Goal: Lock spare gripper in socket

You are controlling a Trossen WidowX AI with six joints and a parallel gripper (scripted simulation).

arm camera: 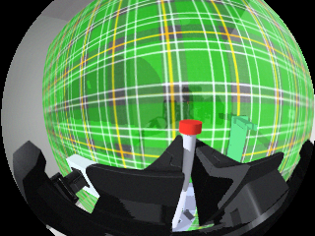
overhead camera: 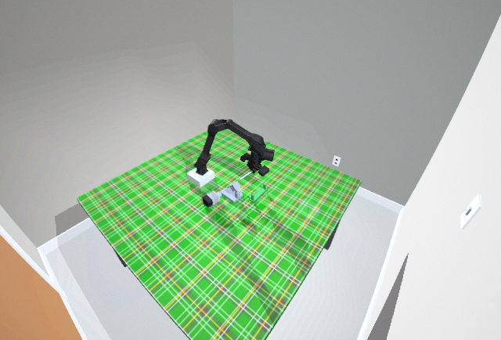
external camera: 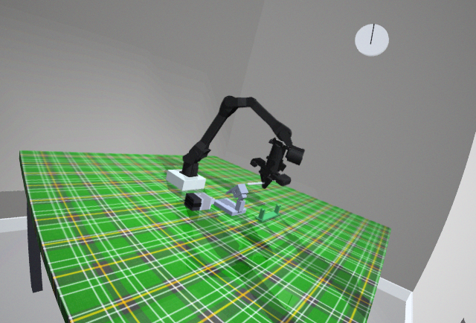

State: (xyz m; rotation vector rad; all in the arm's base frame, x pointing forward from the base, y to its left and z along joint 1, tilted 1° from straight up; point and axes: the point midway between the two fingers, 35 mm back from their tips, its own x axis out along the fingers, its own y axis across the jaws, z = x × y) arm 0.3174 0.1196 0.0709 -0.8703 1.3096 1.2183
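Right now the green u-shaped cradle is 8 cm ahead of my gripper tip, 8 cm to the right of it and 6 cm below it. Round my gripper tip: light grey mount: 3 cm behind, 16 cm to the right, 3 cm below; then spare gripper: 12 cm behind, 26 cm to the right, 6 cm below.
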